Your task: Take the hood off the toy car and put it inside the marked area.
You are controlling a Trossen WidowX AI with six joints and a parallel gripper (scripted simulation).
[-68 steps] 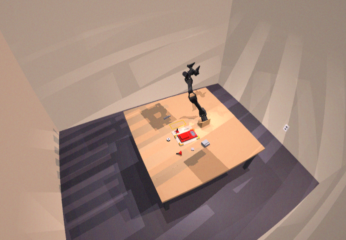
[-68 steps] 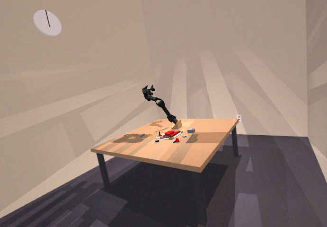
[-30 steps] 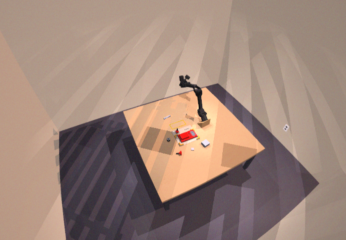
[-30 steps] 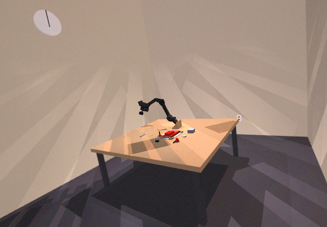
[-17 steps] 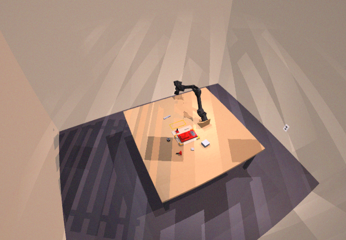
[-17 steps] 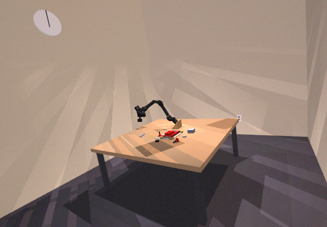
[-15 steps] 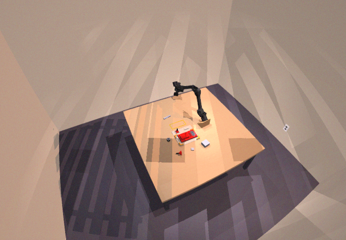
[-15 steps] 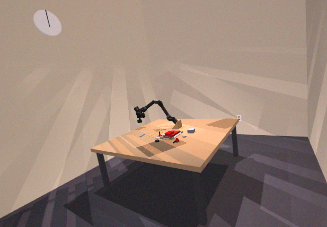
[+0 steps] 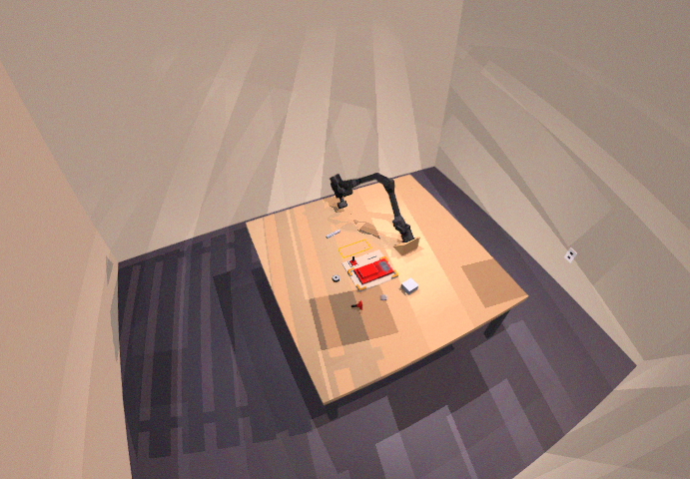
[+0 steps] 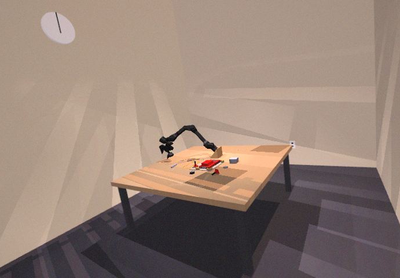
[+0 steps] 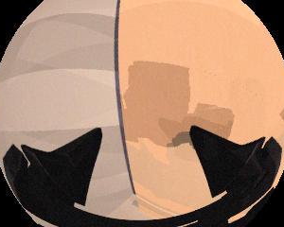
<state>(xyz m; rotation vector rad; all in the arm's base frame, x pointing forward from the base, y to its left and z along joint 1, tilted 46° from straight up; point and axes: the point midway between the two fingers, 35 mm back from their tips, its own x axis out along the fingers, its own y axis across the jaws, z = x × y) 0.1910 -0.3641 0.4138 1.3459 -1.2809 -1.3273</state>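
The thin pale bar lies 160 mm ahead of my gripper tip, 250 mm to the left of it and 50 mm below it. Round my gripper tip: dark wheel (310 mm ahead, 580 mm to the left, 50 mm below).
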